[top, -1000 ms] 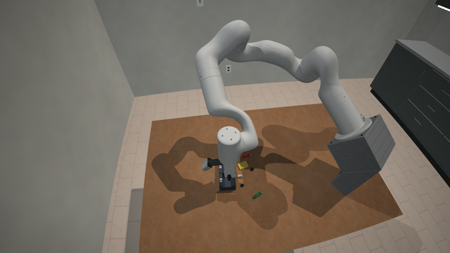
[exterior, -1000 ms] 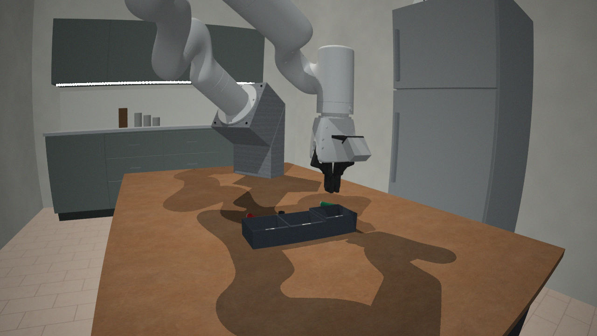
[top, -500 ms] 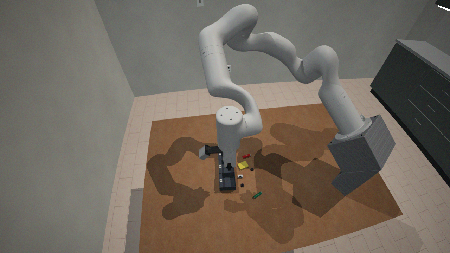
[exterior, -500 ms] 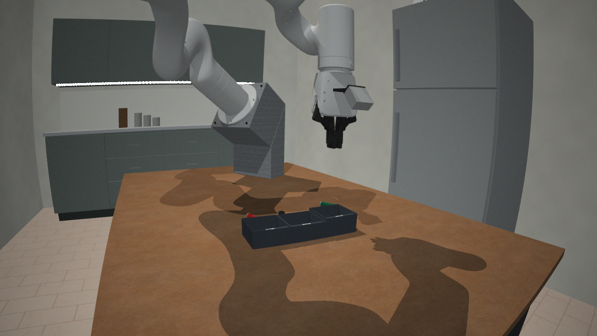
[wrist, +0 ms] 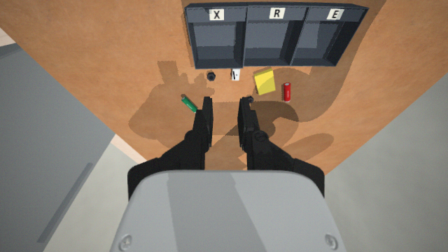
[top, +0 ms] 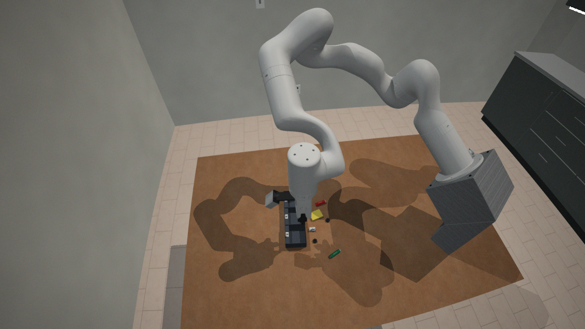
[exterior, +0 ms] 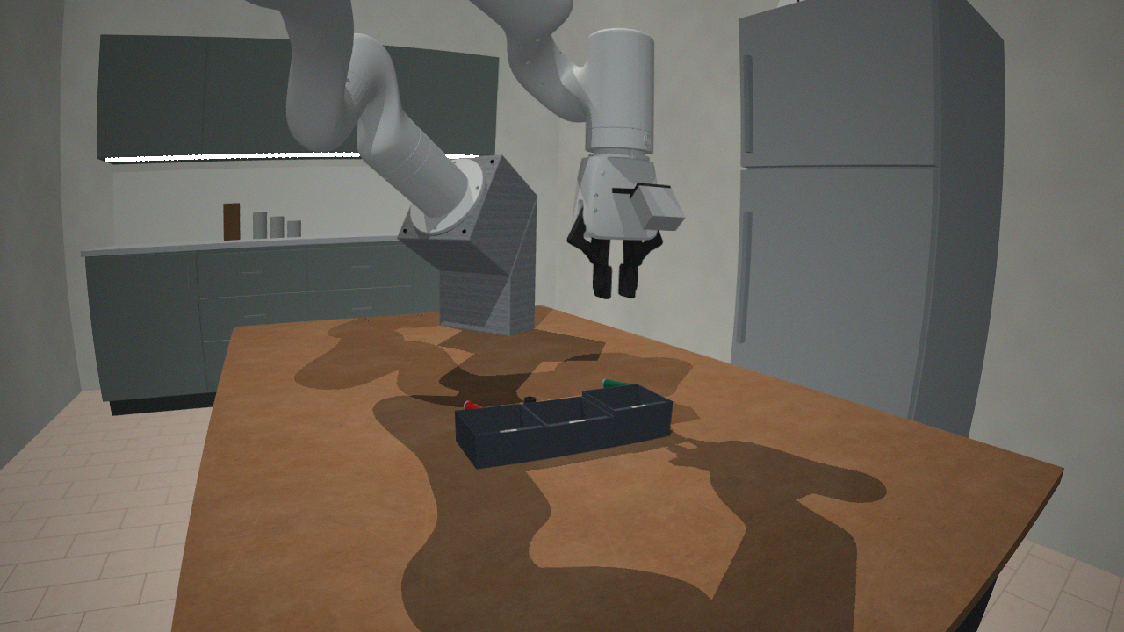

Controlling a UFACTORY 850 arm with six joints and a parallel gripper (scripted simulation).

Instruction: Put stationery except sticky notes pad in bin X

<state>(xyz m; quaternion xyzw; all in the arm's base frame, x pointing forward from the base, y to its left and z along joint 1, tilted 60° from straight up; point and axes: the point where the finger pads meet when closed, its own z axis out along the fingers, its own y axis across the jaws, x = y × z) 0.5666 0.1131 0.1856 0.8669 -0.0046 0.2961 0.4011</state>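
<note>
The pencil sharpener lies 18 cm below my hand, 6 cm behind it and 1 cm to the right of it. The rest, counted from my hand: dark bin row: 17 cm below, 8 cm to the right; sticky notes: 18 cm below, 9 cm behind, 7 cm to the right; green cylinder: 18 cm below, 12 cm to the left, 10 cm behind.
</note>
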